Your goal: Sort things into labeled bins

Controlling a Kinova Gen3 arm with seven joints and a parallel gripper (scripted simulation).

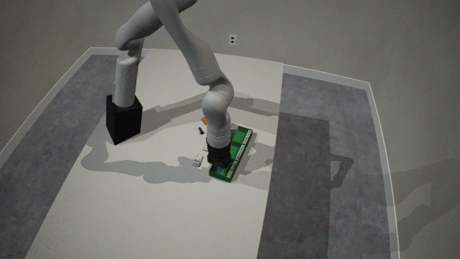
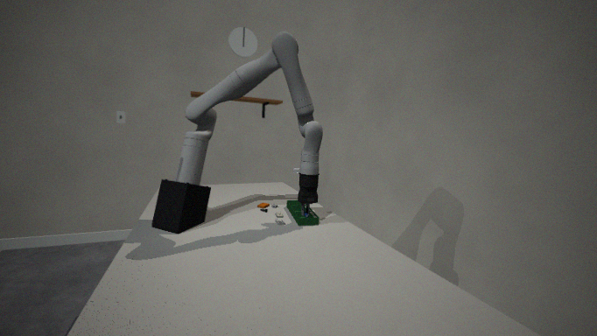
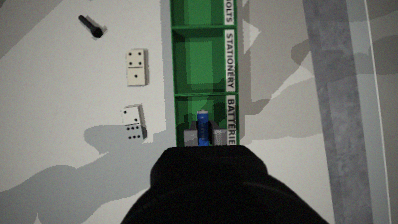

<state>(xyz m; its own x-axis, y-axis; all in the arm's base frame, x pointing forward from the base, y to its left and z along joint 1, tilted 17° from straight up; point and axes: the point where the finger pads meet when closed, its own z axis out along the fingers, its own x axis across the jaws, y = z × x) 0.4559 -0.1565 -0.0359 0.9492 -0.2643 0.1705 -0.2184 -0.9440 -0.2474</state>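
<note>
My hand is 1 cm above the blue battery. Round my hand: black bolt: 12 cm behind, 18 cm to the left, 4 cm below; green three-part bin: 2 cm ahead, 8 cm to the left, 3 cm below; grey piece: 5 cm behind, 23 cm to the left, 4 cm below.
</note>
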